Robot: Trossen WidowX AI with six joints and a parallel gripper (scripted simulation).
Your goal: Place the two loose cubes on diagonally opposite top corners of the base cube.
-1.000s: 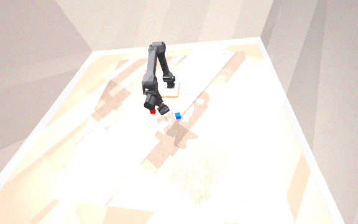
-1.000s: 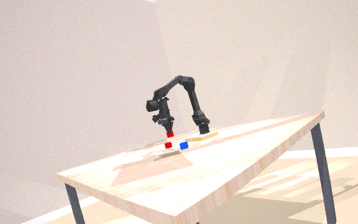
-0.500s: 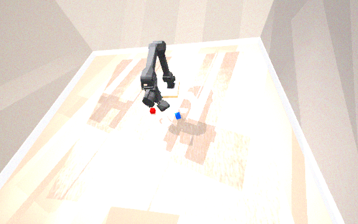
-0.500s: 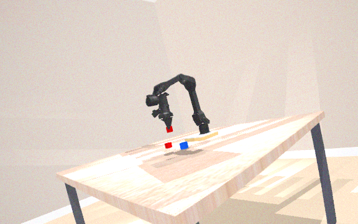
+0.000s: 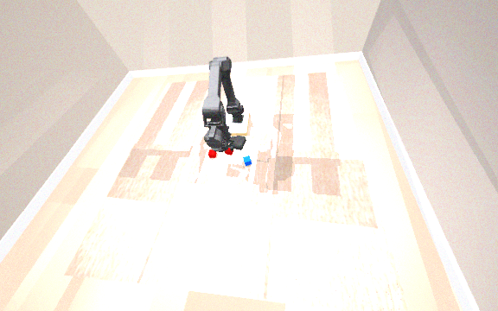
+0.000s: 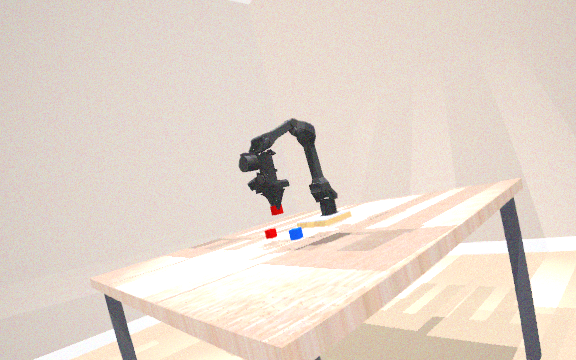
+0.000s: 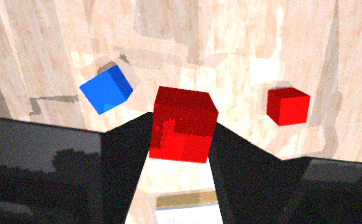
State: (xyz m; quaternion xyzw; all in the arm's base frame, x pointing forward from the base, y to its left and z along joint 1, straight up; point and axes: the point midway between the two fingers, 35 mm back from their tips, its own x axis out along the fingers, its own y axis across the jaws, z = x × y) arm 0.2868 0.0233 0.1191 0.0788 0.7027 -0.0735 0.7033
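The blue base cube lies 80 mm to the left of my gripper tip and 100 mm below it.
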